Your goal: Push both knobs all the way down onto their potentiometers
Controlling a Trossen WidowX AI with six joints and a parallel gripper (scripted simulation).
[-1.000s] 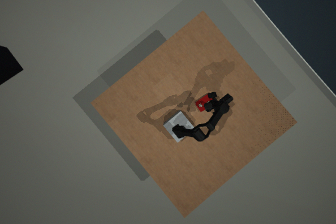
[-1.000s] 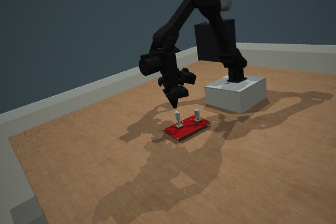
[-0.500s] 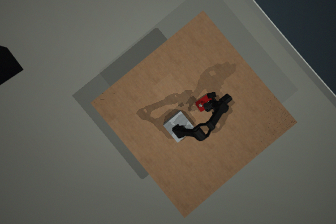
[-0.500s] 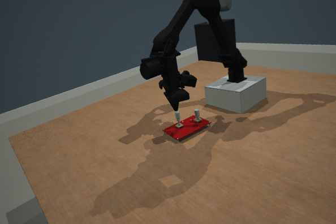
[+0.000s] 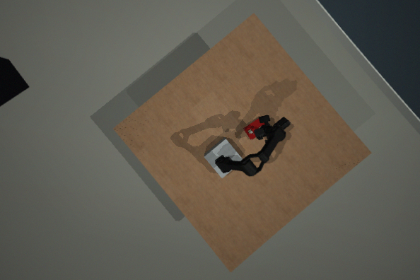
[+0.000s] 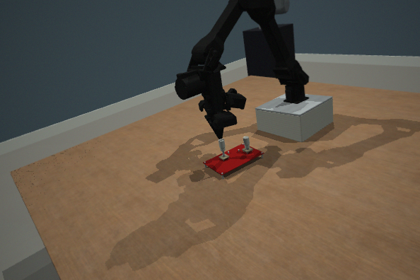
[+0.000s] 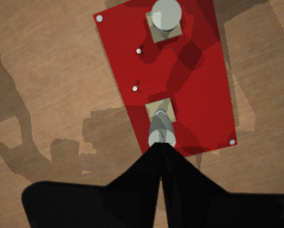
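The knob lies 20 mm below my gripper tip.
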